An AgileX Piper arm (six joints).
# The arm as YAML. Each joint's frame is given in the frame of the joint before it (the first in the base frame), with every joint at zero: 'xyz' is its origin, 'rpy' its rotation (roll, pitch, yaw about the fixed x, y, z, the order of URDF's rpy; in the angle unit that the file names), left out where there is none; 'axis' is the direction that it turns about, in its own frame. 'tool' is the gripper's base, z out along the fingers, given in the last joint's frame.
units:
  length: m
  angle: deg
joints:
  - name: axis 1
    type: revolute
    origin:
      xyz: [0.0, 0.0, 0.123]
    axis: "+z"
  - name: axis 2
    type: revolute
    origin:
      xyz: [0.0, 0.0, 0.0]
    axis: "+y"
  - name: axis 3
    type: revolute
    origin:
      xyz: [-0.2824, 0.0, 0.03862]
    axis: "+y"
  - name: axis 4
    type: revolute
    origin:
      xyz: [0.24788, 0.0, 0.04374]
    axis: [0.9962, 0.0, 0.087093]
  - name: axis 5
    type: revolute
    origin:
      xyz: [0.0, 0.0, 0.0]
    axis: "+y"
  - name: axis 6
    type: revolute
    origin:
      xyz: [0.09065, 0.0, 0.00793]
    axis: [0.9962, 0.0, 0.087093]
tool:
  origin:
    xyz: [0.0, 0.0, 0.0]
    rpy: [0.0, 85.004, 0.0]
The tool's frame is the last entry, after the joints.
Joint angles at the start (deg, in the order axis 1, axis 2, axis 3, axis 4, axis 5, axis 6):
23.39, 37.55, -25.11, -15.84, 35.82, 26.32
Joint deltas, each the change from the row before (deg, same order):
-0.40, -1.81, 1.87, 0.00, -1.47, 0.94
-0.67, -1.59, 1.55, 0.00, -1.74, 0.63
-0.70, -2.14, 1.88, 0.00, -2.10, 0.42
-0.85, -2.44, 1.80, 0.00, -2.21, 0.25
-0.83, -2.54, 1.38, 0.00, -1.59, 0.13
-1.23, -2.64, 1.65, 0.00, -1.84, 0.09
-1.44, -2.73, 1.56, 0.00, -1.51, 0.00
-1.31, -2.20, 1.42, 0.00, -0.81, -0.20
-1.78, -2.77, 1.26, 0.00, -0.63, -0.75
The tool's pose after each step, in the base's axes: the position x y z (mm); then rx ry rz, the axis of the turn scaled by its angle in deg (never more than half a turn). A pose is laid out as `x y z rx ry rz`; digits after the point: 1 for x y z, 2 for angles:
109.4 31.2 249.6 -5.53 130.43 9.39
106.2 29.1 246.0 -4.32 128.85 10.31
102.0 26.9 241.9 -3.37 126.70 11.34
97.6 24.4 238.7 -2.46 124.05 12.34
93.0 21.9 237.2 -1.59 121.44 13.08
88.5 19.0 234.4 -0.45 118.73 13.55
83.9 15.8 231.5 0.82 116.11 13.66
80.1 13.0 227.5 1.82 114.51 13.26
75.5 9.5 224.8 2.79 112.31 12.24

